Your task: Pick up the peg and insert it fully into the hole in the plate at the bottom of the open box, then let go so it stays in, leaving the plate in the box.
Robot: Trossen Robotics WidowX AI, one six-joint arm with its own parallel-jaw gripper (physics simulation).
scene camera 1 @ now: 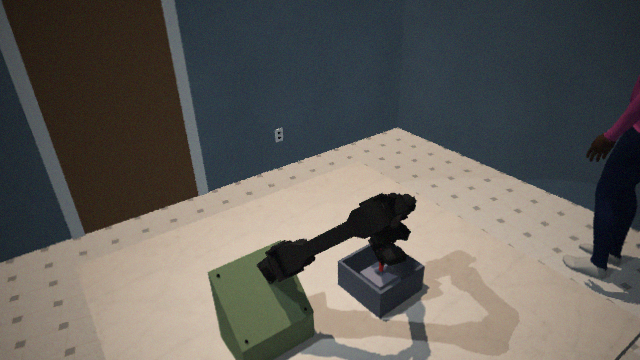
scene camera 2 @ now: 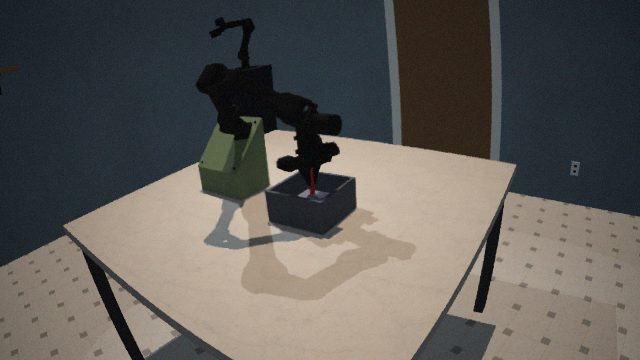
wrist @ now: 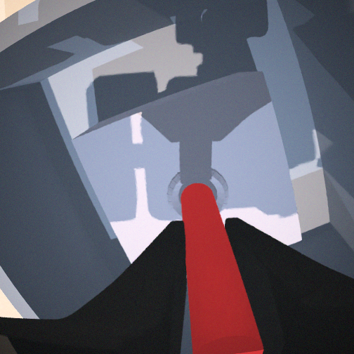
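Observation:
A red peg stands nearly upright inside the dark blue-grey open box. My gripper is shut on the peg, with its black fingers on both sides of it, low over the box. The light grey plate lies at the bottom of the box. In the wrist view the peg's lower end overlaps the ringed hole and covers part of it. I cannot tell whether the tip is inside the hole.
The box walls rise around the fingers and the plate. A green sloped block stands beside the box on the pale table, under my arm. A dark stand with a thin jointed arm is behind. A person stands at the right in scene camera 1.

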